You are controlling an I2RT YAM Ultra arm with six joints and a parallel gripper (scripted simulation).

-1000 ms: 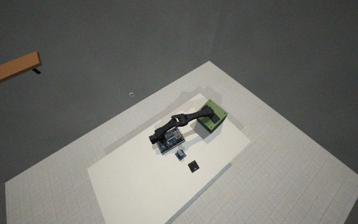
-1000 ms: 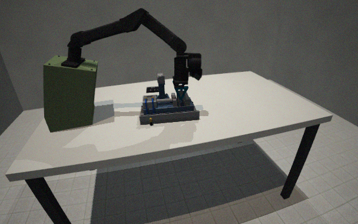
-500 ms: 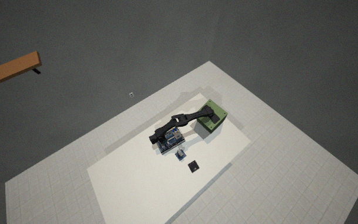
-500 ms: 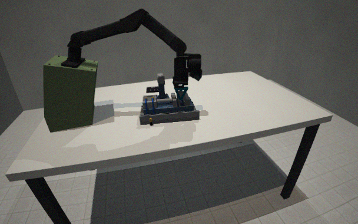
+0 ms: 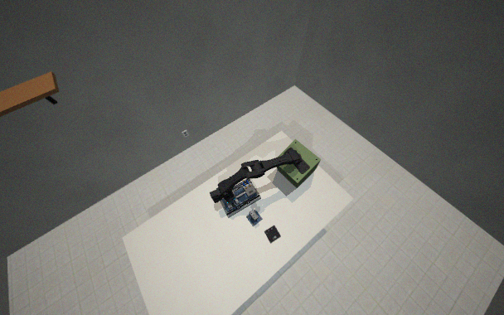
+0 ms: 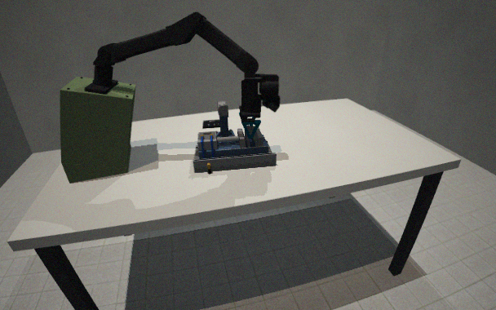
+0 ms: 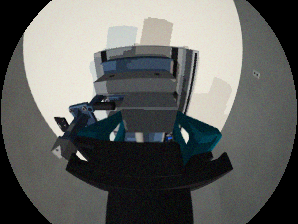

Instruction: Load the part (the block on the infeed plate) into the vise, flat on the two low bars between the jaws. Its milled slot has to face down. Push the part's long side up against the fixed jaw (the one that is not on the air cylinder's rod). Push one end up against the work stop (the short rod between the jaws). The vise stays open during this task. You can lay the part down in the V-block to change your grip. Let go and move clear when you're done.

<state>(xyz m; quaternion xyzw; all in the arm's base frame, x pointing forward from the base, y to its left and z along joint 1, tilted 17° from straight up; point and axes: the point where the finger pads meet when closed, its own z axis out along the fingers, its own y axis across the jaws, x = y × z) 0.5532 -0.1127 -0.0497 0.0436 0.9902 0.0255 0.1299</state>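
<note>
Now: the grey block part 10 mm below my hand. From my hand the other things lie so: cylinder rod: 80 mm behind, 30 mm to the left, 30 mm below; then air cylinder: 160 mm behind, 30 mm to the left, 30 mm below; then vise: 60 mm below, 60 mm behind, 20 mm to the left.
</note>
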